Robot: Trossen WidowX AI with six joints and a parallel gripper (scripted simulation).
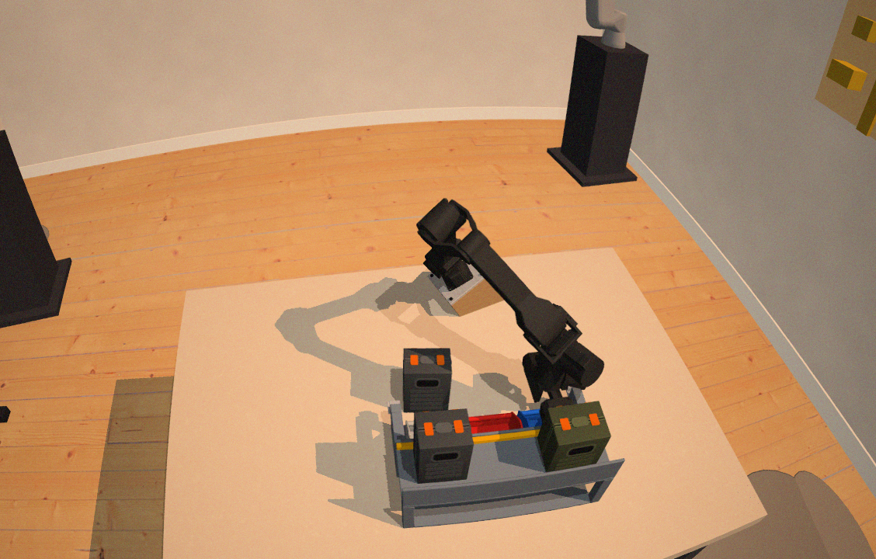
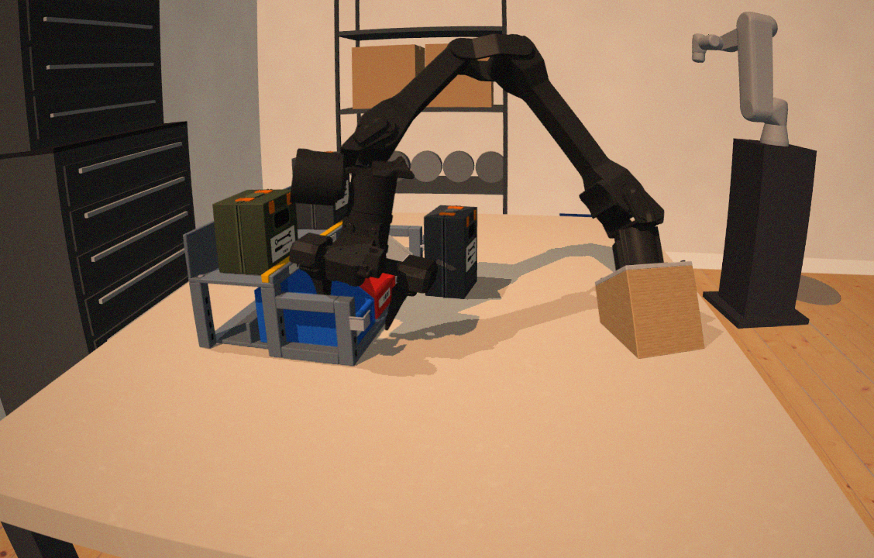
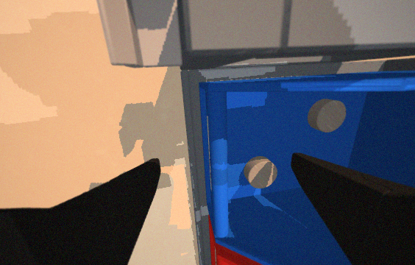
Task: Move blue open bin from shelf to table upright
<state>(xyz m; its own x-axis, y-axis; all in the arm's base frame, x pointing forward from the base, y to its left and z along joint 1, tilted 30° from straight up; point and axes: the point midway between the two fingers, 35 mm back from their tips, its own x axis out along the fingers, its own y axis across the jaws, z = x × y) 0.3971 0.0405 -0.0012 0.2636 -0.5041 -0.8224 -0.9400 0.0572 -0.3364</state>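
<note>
My gripper is now 6 cm short of the blue open bin, 2 cm above it and 1 cm to the left of it. Also, from my hand: red bin 12 cm to the right, 4 cm ahead, 2 cm below; then yellow rail 13 cm to the right, 7 cm ahead, 5 cm above; then green case 14 cm ahead, 9 cm above, 3 cm to the right.
</note>
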